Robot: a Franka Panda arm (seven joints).
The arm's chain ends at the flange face. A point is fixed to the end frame.
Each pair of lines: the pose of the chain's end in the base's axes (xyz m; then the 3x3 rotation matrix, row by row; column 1 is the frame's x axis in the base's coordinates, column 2 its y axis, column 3 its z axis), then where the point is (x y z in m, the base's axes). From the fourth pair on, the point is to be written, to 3 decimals.
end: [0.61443, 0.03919, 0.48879], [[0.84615, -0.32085, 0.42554], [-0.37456, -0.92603, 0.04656], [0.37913, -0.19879, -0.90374]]
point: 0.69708 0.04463 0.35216
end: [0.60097, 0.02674, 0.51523], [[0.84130, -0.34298, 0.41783], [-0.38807, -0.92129, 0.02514], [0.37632, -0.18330, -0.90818]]
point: 0.68242 0.02854 0.37779
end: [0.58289, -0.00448, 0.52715], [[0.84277, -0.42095, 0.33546], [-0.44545, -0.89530, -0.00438], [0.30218, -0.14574, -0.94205]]
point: 0.65162 -0.00841 0.38296
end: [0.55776, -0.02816, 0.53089], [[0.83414, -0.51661, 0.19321], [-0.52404, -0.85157, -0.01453], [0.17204, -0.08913, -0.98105]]
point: 0.604 -0.035 0.378
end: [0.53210, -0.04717, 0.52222], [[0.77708, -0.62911, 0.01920], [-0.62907, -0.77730, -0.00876], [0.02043, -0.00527, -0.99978]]
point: 0.550 -0.055 0.364
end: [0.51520, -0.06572, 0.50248], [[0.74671, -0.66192, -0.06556], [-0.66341, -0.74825, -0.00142], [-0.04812, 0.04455, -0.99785]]
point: 0.520 -0.073 0.343
